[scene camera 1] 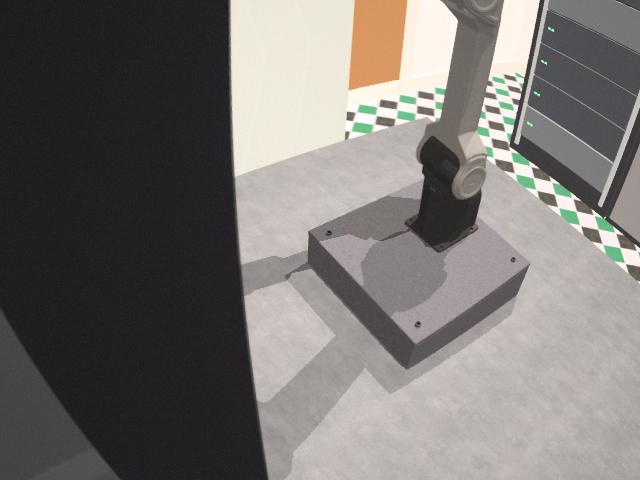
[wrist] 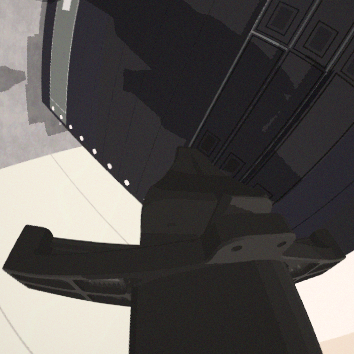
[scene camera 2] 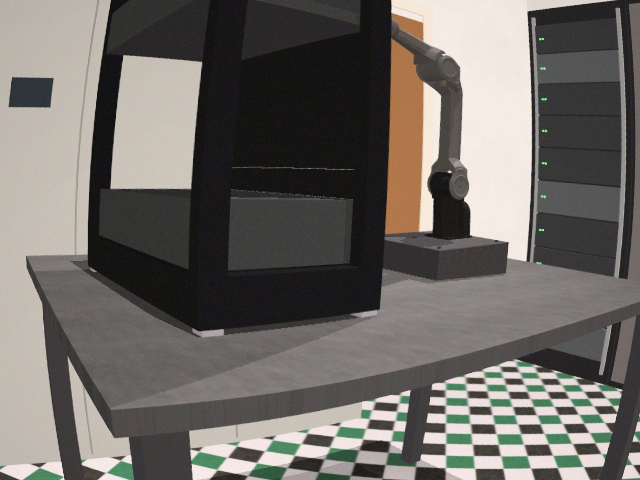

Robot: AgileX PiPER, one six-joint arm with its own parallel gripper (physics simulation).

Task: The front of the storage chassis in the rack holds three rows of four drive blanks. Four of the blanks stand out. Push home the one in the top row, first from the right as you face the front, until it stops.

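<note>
The storage chassis front shows at the upper right of the wrist view, with long dark drive blanks in rows. The top-row blank first from the right (wrist: 312,140) is the long dark panel on the right; its lower end is partly hidden behind the gripper. A dark strip lies along its inner edge, but how far it stands out is hard to tell. My gripper (wrist: 183,157) is shut and empty. Its tip shows over the near end of the bottom-row blank (wrist: 235,90); contact cannot be told. The gripper does not show in either scene view, and the chassis front is not visible there.
The black rack (scene camera 1: 170,206) (scene camera 2: 214,155) (wrist: 105,115) stands on the grey table (scene camera 1: 516,387) (scene camera 2: 413,330). The arm's base block (scene camera 1: 403,268) (scene camera 2: 470,258) stands beside it. A server cabinet (scene camera 1: 527,98) (scene camera 2: 626,155) is beyond the table.
</note>
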